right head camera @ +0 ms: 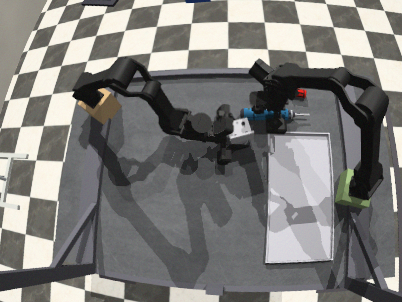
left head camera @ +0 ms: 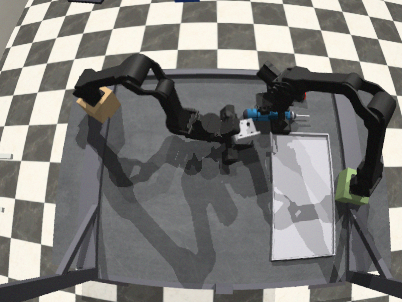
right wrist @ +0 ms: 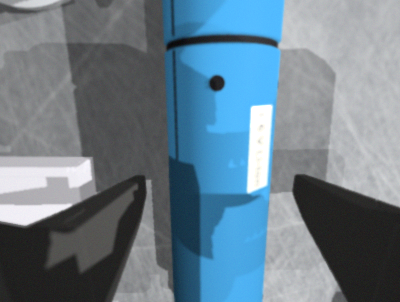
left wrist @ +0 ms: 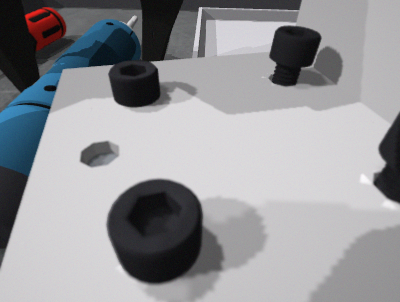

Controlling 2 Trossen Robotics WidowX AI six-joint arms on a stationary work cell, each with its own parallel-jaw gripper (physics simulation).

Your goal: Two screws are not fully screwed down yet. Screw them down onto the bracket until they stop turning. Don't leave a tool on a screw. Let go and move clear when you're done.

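Where they show: right gripper, between the fingertips: [right head camera: 270, 115] [left head camera: 271, 116] [right wrist: 219, 184]; left arm's base, origin of its link: [right head camera: 93, 98] [left head camera: 93, 96]; right arm's base, origin of its link: [right head camera: 358, 187] [left head camera: 358, 185].
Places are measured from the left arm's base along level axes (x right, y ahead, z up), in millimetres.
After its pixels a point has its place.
A white angle bracket [left head camera: 246, 129] {y 494, x -173, z -40 mm} [right head camera: 241, 128] {y 493, x -175, z -41 mm} [left wrist: 240, 150] {y 486, x -164, z -40 mm} is at my left gripper [left head camera: 238, 134] [right head camera: 229, 133], which is shut on it; the fingers are hidden in the left wrist view. There, one screw [left wrist: 295, 46] {y 511, x -166, z -31 mm} and another screw [left wrist: 392, 160], cut off at the right edge, stand raised with thread showing. A back-left screw [left wrist: 134, 85] {y 486, x -188, z -36 mm} and a front screw [left wrist: 156, 230] sit low. A blue electric screwdriver [left head camera: 254, 114] {y 487, x -245, z -67 mm} [right head camera: 250, 113] {y 485, x -244, z -67 mm} [left wrist: 95, 55] {y 542, x -277, z -68 mm} [right wrist: 220, 100] {y 507, x -263, z -66 mm} lies on the table, bit pointing right. My right gripper [left head camera: 277, 116] {y 539, x -288, z -98 mm} [right head camera: 271, 115] {y 539, x -288, z -98 mm} [right wrist: 219, 184] {y 539, x -288, z -98 mm} is open, its fingers apart on either side of the blue body.
A white tray [left head camera: 271, 220] {y 713, x 19, z -94 mm} [right head camera: 266, 220] {y 710, x 14, z -93 mm} [left wrist: 198, 32] {y 670, x -293, z -90 mm} lies right of the bracket, in front of the screwdriver. A red object [left head camera: 304, 95] [right head camera: 301, 93] {y 598, x -418, z -80 mm} [left wrist: 46, 26] {y 590, x -407, z -86 mm} lies behind the screwdriver, partly hidden by my right arm. A plain hole [left wrist: 100, 153] {y 474, x -186, z -43 mm} shows in the bracket.
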